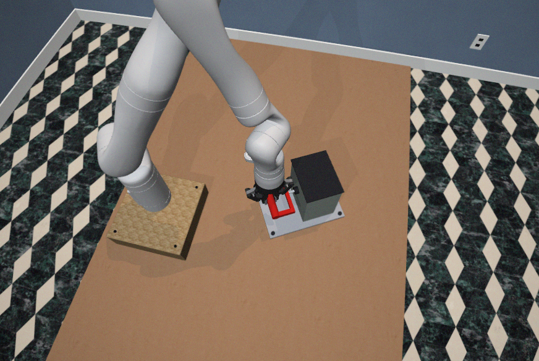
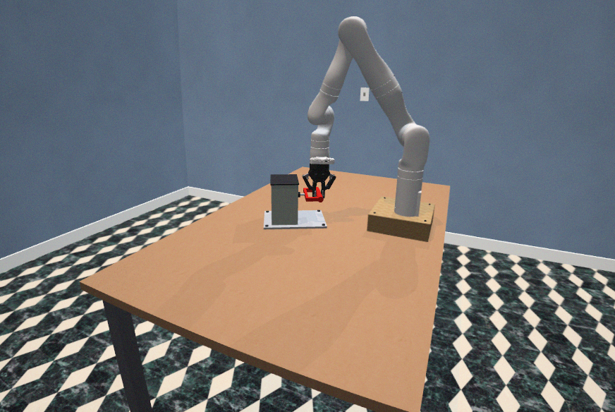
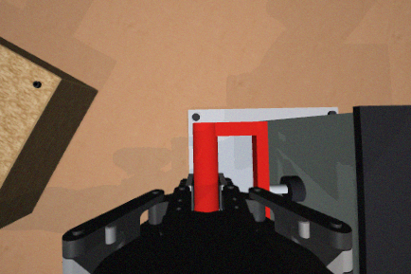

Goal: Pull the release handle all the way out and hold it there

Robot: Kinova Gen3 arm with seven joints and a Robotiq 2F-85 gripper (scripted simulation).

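The light grey baseplate is 9 cm ahead of my hand, 4 cm to the left of it and 10 cm below it.
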